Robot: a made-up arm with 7 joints. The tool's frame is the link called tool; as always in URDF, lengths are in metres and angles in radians. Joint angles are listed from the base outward.
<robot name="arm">
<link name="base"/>
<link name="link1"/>
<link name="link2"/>
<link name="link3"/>
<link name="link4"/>
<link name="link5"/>
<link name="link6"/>
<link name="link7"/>
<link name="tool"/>
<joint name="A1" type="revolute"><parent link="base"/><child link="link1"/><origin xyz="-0.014 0.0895 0.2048" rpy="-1.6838 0.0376 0.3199"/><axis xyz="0 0 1"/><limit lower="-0.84" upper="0.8"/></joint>
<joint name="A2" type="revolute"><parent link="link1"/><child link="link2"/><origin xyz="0.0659 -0.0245 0.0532" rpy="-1.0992 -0.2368 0.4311"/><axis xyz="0 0 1"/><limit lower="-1.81" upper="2.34"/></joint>
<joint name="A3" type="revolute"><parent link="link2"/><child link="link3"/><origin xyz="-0.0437 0.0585 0.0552" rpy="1.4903 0.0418 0.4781"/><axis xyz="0 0 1"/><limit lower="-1.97" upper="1.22"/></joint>
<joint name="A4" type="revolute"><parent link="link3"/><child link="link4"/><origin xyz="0.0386 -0.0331 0.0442" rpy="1.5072 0.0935 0.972"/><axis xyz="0 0 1"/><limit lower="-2.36" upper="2.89"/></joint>
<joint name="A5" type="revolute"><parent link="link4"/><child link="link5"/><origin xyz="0.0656 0.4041 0.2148"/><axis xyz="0 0 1"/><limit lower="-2.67" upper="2.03"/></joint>
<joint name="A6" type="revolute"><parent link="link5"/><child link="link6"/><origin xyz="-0.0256 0.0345 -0.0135" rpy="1.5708 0 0.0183"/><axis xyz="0 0 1"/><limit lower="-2.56" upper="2.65"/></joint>
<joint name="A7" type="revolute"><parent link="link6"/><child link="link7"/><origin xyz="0.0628 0.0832 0.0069" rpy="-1.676 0.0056 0.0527"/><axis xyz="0 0 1"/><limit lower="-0.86" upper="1.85"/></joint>
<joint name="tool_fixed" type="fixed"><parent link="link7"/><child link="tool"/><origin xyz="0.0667 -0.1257 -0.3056" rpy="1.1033 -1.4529 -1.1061"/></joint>
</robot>
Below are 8 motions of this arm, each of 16 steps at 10 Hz.
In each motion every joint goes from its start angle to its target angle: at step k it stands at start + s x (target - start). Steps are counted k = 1, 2, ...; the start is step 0. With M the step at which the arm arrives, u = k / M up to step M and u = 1 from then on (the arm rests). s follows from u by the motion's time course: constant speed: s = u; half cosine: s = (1 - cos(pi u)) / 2; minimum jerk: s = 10 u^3 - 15 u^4 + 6 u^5.
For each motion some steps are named. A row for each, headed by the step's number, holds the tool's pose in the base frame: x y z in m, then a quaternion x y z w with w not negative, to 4 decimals.
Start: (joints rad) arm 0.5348 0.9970 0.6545 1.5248 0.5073 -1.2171 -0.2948
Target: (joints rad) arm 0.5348 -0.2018 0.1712 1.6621 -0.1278 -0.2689 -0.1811
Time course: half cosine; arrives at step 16
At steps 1, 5, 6, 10, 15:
1: 0.1617 0.0788 0.2163 0.6389 0.3039 -0.2806 0.6486
5: 0.1907 0.1294 0.2439 0.6258 0.3586 -0.2560 0.6436
6: 0.1967 0.1484 0.2576 0.6193 0.3749 -0.2419 0.6461
10: 0.1872 0.2067 0.3260 0.5995 0.3962 -0.1582 0.6773
15: 0.1534 0.2143 0.3712 0.6112 0.3516 -0.0834 0.7042

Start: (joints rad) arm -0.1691 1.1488 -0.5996 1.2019 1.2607 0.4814 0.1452
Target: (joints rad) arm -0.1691 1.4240 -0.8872 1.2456 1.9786 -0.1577 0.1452
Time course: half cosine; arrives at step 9
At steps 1, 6, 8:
1: 0.3694 0.6561 0.3375 0.6770 -0.5529 -0.0160 0.4855
6: 0.2680 0.6903 0.2241 0.7403 -0.3672 0.2713 0.4934
8: 0.2475 0.6800 0.1789 0.7369 -0.2999 0.3583 0.4886

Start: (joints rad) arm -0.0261 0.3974 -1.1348 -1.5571 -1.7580 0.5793 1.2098
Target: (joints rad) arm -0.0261 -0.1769 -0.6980 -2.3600 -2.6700 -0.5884 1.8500
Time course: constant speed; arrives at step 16
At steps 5, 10, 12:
5: 0.1464 0.0494 0.1696 -0.8392 0.0086 -0.4975 0.2193
10: 0.1282 -0.0186 0.0535 -0.8519 -0.1194 -0.5025 0.0868
12: 0.1137 -0.0589 0.0268 -0.8611 -0.1839 -0.4727 0.0351

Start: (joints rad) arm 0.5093 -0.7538 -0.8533 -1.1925 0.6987 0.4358 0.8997
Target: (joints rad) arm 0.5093 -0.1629 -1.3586 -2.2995 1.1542 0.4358 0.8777
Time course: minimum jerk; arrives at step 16
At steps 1, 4, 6, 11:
1: 0.3765 0.3789 -0.2851 0.3810 -0.3505 0.2345 0.8228
4: 0.4150 0.2841 -0.2964 0.3193 -0.3702 0.2238 0.8431
6: 0.4585 0.1131 -0.2846 0.2115 -0.3997 0.2036 0.8684
11: 0.3844 -0.3694 -0.0095 -0.1403 -0.4614 0.1245 0.8671

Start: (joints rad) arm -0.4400 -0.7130 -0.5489 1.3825 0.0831 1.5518 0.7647
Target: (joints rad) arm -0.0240 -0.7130 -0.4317 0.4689 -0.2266 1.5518 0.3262
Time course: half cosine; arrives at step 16
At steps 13, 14, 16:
13: 0.1582 0.5543 0.5165 0.5335 -0.7681 0.0588 0.3492
14: 0.1739 0.5589 0.4943 0.5079 -0.7749 0.0614 0.3712
16: 0.1861 0.5618 0.4759 0.4864 -0.7799 0.0639 0.3887

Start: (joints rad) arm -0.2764 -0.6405 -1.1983 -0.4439 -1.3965 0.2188 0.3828
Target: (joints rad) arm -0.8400 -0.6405 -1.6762 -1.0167 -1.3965 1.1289 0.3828
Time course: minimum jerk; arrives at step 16
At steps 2, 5, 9, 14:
2: 0.0120 0.2916 0.3197 -0.2920 -0.6017 -0.3406 0.6608
5: 0.0126 0.2487 0.3602 -0.3237 -0.6419 -0.3767 0.5842
9: -0.0567 0.1212 0.4517 -0.4097 -0.6664 -0.4757 0.4022
14: -0.1668 0.0086 0.4753 -0.4744 -0.6171 -0.5504 0.3020

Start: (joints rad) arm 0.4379 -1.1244 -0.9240 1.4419 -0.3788 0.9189 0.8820
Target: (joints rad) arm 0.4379 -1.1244 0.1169 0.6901 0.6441 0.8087 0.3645
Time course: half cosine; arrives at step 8
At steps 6, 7, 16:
6: -0.0650 0.5668 0.5854 0.9204 0.0181 -0.1096 0.3748
7: -0.0981 0.6007 0.5594 0.8973 0.0771 -0.1299 0.4147
16: -0.1111 0.6108 0.5499 0.8880 0.0978 -0.1365 0.4281

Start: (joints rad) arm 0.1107 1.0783 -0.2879 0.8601 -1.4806 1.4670 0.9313
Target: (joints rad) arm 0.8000 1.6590 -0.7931 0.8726 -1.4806 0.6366 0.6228
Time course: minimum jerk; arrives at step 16
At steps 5, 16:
5: 0.4003 0.0528 0.2367 -0.4583 -0.1331 0.2588 0.8398
16: 0.1951 0.1586 0.0711 -0.7995 0.1179 0.1557 0.5681

